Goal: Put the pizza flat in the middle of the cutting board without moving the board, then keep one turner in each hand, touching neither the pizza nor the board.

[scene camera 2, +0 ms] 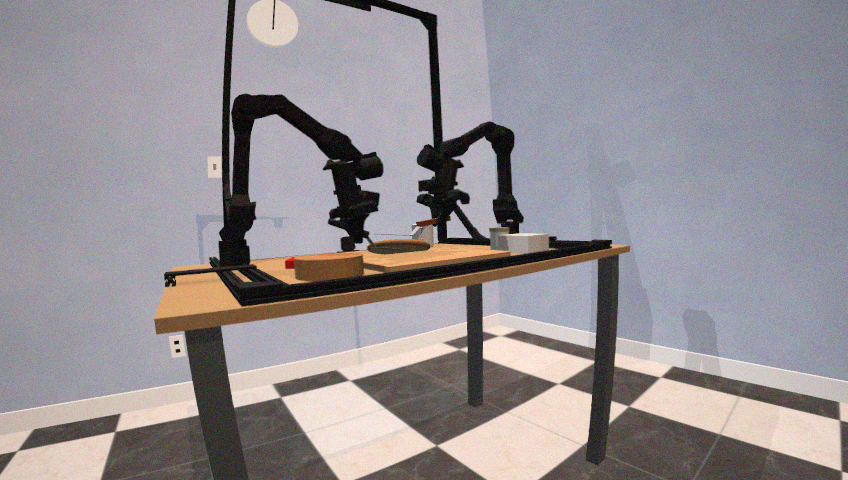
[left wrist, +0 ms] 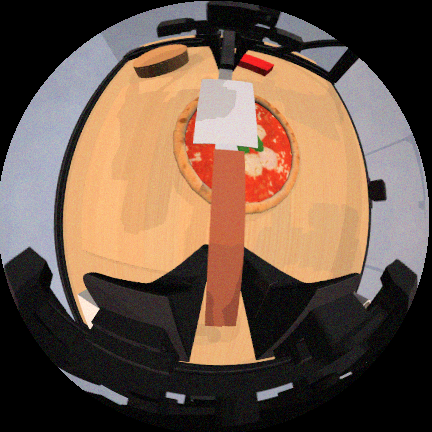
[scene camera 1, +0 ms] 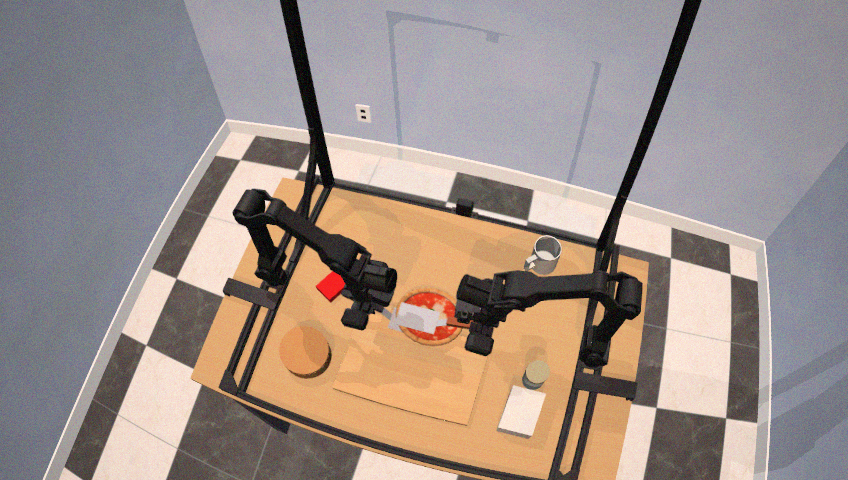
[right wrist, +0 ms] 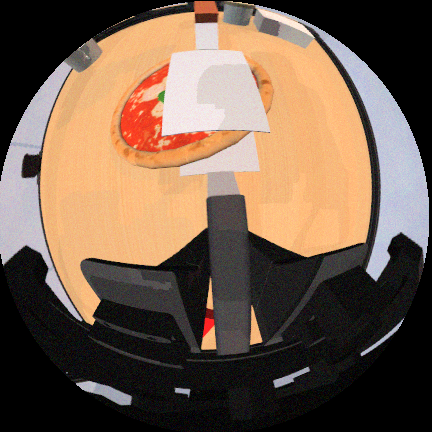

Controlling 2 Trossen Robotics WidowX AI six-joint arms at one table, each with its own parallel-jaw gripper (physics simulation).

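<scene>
The pizza [scene camera 1: 423,299] [scene camera 2: 398,245] [left wrist: 272,182] [right wrist: 142,125] is near the far edge of the cutting board [scene camera 1: 410,395] [scene camera 2: 452,255]; its dark underside shows in scene camera 2, and its height above the board is hard to tell. My right gripper [scene camera 1: 370,306] [scene camera 2: 360,233] [right wrist: 222,232] is shut on the black-handled turner [right wrist: 227,215], whose blade lies under the pizza, mostly hidden. My left gripper [scene camera 1: 468,322] [scene camera 2: 439,221] [left wrist: 222,250] is shut on the brown-handled turner [scene camera 1: 419,317] [left wrist: 227,200] [right wrist: 215,90], whose blade is above the pizza; contact is unclear.
A red block [scene camera 1: 330,286] [left wrist: 256,64] and a round wooden block [scene camera 1: 304,350] [scene camera 2: 329,267] lie at the left. A grey mug [scene camera 1: 545,254] stands at the back right. A jar [scene camera 1: 536,373] and a white box [scene camera 1: 521,410] [scene camera 2: 527,242] stand right of the board.
</scene>
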